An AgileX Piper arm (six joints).
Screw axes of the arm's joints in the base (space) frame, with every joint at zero. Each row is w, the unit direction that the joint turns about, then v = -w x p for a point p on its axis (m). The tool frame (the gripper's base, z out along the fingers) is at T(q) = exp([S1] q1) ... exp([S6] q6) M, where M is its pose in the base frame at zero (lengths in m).
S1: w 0 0 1 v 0.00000 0.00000 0.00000
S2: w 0 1 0 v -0.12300 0.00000 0.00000
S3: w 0 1 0 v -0.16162 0.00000 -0.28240
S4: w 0.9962 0 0.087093 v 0.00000 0.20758 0.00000
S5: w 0 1 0 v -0.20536 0.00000 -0.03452
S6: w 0.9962 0 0.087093 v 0.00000 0.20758 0.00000
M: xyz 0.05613 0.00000 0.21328 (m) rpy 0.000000 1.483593 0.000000 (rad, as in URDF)
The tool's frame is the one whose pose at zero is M.
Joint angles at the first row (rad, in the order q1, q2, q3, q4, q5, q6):
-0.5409, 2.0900, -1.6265, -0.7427, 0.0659, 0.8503
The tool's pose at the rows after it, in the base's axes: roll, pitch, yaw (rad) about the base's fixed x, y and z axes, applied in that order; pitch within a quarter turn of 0, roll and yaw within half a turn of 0; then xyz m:
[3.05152 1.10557 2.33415 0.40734 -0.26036 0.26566]
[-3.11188 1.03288 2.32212 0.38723 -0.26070 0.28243]
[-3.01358 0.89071 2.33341 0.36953 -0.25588 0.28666]
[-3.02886 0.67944 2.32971 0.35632 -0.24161 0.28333]
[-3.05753 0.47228 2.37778 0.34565 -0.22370 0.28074]
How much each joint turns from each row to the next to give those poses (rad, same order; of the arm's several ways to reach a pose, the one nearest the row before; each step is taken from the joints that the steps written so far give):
0.0000, -0.0709, 0.0000, -0.0001, 0.1542, 0.0001
0.0000, -0.0571, 0.0000, 0.0128, 0.1878, -0.0161
0.0017, -0.0371, 0.0000, 0.1117, 0.1936, -0.1260
0.0021, -0.0269, 0.0000, 0.2175, 0.1905, -0.1975
0.0037, -0.0209, 0.0000, 0.1751, 0.1833, -0.1743

